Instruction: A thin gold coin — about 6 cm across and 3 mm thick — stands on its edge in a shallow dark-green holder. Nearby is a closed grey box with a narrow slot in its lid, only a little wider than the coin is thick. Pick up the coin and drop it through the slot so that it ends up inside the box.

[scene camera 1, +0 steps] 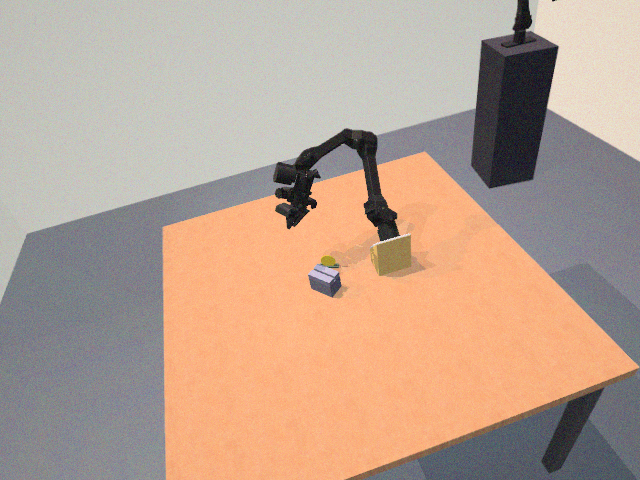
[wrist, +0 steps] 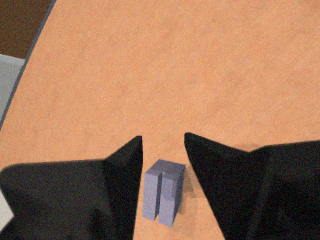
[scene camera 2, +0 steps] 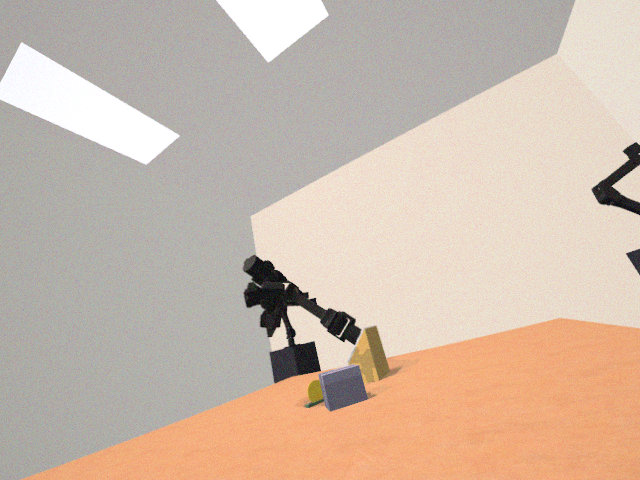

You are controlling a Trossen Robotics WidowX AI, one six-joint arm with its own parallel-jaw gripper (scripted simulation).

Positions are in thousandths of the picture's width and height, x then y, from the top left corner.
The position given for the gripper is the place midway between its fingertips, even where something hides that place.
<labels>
gripper: scene camera 1 454, 474; wrist 511, 581; scene camera 2 423, 695
</labels>
